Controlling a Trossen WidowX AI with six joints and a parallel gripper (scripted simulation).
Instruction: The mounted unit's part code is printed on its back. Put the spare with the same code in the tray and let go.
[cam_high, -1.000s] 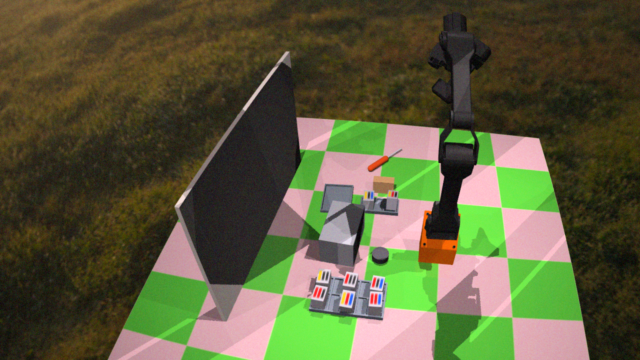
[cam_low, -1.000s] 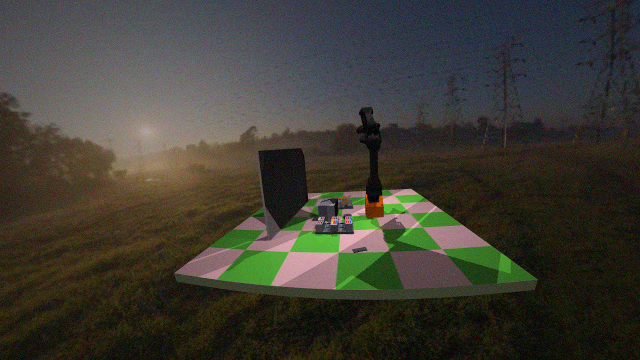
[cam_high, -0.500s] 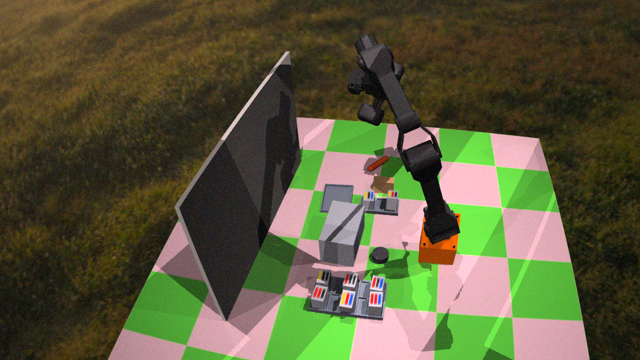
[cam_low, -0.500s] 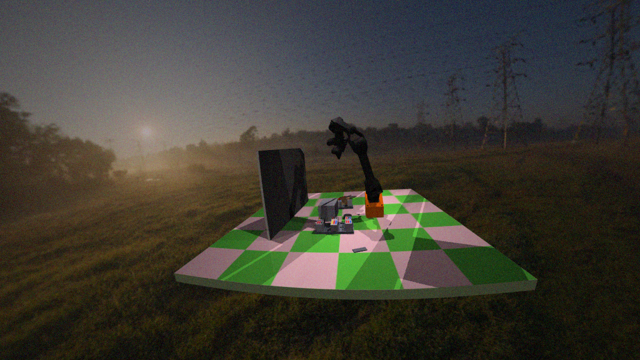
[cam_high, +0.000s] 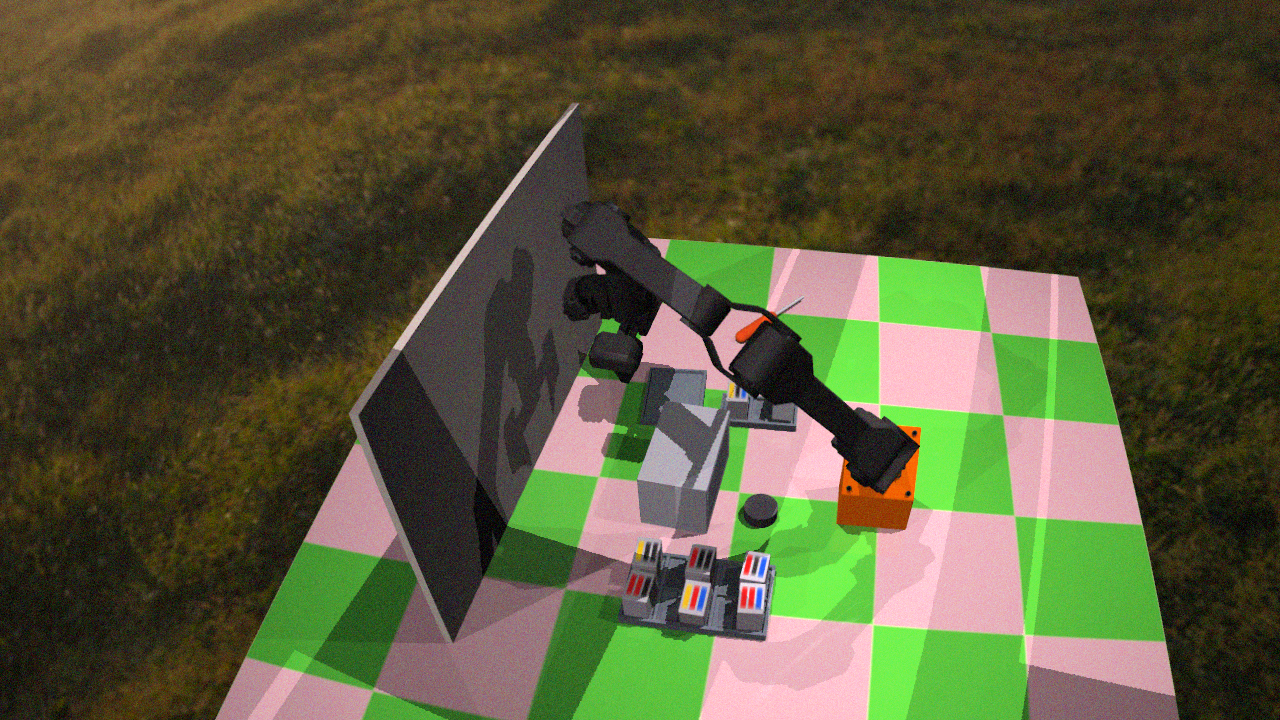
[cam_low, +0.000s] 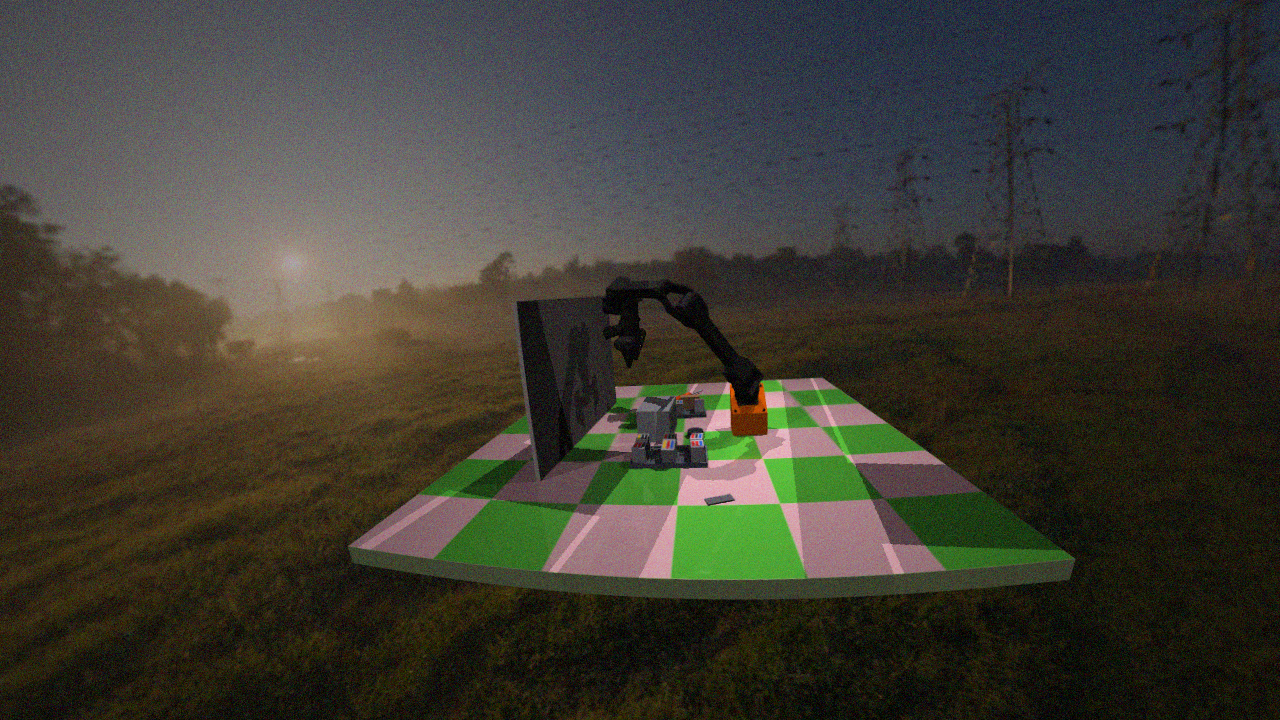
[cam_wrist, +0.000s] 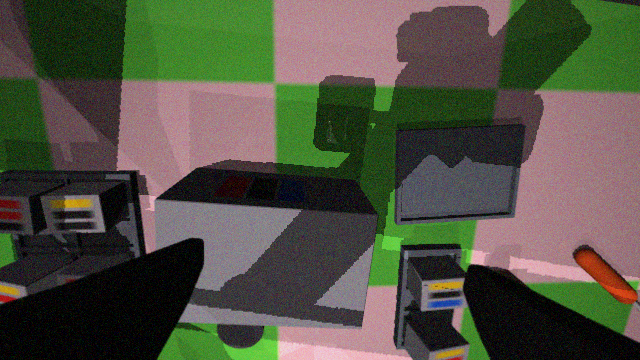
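Now: gripper tip 190 mm past the grey spare, 210 mm to the right of it and 180 mm above it. From my gripper tip the other things lie so: grey tray: 30 mm behind, 150 mm to the right, 220 mm below; then tall grey panel: 180 mm ahead, 10 mm to the left; then mounted unit: 70 mm behind, 50 mm to the left, 170 mm below.
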